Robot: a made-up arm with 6 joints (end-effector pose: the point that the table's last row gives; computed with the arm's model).
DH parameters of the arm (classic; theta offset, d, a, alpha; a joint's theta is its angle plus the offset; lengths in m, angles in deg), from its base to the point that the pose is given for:
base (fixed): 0 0.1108 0 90
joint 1: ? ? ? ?
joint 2: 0 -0.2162 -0.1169 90
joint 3: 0 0.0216 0.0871 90
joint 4: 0 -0.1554 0.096 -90
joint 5: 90 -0.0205 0.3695 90
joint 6: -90 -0.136 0.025 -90
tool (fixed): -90 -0.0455 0 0
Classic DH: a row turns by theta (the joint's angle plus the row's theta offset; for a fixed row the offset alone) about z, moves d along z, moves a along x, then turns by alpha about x.
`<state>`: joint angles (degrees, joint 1 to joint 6).
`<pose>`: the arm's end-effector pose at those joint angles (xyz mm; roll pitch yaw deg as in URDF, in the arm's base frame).
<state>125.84 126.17 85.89 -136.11 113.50 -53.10</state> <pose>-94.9 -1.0 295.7 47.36 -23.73 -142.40</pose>
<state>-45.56 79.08 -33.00 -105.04 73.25 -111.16</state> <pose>138.7 -11.0 -333.7 43.44 -46.38 46.83</pose>
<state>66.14 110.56 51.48 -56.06 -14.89 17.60</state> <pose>-52.5 -532.8 376.8 -43.25 48.85 160.35</pose>
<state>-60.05 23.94 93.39 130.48 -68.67 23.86</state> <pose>-410.0 -585.0 140.4 172.17 69.21 21.51</pose>
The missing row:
joint 1: 0 0.0683 0.104 -90
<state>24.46 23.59 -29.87 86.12 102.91 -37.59</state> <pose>105.8 54.6 -172.3 162.41 -66.71 95.85</pose>
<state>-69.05 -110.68 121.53 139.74 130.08 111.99</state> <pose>128.5 -28.0 7.5 -153.95 41.05 68.91</pose>
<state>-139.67 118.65 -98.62 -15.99 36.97 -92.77</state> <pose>-159.1 200.5 174.8 22.60 -67.13 125.79</pose>
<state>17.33 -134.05 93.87 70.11 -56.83 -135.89</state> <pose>280.7 614.9 122.6 -56.54 2.83 -166.48</pose>
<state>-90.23 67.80 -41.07 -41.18 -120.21 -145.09</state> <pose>-476.6 316.4 165.4 -83.11 -0.99 -113.75</pose>
